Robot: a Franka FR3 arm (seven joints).
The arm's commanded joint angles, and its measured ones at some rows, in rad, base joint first. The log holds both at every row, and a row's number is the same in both.
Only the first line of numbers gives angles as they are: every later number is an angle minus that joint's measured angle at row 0.
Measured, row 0:
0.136 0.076 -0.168 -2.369 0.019 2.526 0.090
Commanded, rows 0 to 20:
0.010 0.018 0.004 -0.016 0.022 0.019 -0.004
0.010 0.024 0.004 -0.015 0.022 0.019 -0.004
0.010 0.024 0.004 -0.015 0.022 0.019 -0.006
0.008 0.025 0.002 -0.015 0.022 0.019 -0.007
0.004 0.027 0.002 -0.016 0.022 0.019 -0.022
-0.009 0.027 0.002 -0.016 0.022 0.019 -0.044
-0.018 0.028 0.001 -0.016 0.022 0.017 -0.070
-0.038 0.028 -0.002 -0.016 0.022 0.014 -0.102
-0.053 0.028 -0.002 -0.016 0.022 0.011 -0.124
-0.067 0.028 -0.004 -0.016 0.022 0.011 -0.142
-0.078 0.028 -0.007 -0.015 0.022 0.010 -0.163
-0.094 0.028 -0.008 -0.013 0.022 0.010 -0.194
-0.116 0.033 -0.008 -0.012 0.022 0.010 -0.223
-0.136 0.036 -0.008 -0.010 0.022 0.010 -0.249
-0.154 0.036 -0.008 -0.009 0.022 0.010 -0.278
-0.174 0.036 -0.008 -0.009 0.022 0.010 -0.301
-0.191 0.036 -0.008 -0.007 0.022 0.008 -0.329
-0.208 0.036 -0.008 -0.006 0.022 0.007 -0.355
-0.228 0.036 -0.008 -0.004 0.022 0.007 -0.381
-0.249 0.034 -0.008 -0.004 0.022 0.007 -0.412
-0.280 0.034 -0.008 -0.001 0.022 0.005 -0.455
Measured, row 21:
-0.203 -0.001 -0.010 0.002 0.001 -0.003 -0.339
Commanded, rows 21 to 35:
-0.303 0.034 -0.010 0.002 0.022 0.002 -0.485
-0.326 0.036 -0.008 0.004 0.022 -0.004 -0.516
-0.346 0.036 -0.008 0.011 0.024 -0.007 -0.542
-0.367 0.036 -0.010 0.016 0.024 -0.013 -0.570
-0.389 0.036 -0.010 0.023 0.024 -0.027 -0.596
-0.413 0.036 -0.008 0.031 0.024 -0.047 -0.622
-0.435 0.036 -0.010 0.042 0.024 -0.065 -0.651
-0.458 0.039 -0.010 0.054 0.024 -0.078 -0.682
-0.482 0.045 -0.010 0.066 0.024 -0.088 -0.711
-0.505 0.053 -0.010 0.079 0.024 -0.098 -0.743
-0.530 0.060 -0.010 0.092 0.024 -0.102 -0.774
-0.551 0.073 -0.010 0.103 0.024 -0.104 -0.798
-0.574 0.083 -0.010 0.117 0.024 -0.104 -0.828
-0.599 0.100 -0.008 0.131 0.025 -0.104 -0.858
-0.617 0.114 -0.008 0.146 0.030 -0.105 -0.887
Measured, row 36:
-0.552 0.042 -0.020 0.081 0.001 -0.074 -0.796
